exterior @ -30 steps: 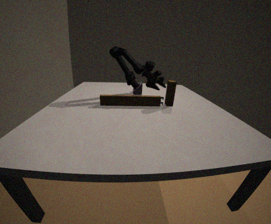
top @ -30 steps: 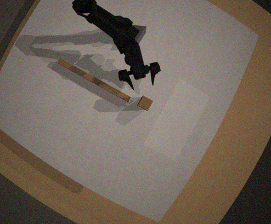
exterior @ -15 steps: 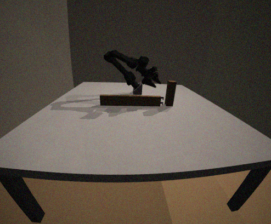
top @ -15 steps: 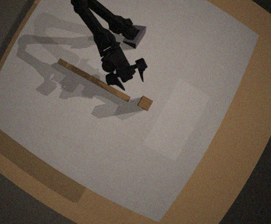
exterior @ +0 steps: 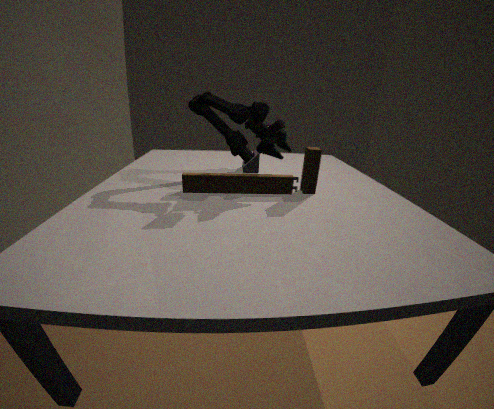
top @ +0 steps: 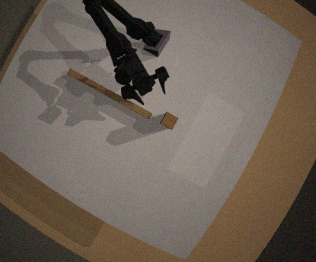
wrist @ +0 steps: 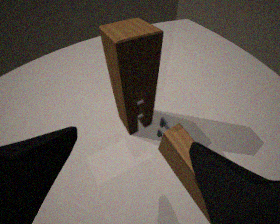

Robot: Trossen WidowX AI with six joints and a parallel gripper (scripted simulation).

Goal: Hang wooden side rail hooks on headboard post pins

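Now: the headboard post 4 cm ahead of my gripper tip, 9 cm to the left of it and 5 cm below it.
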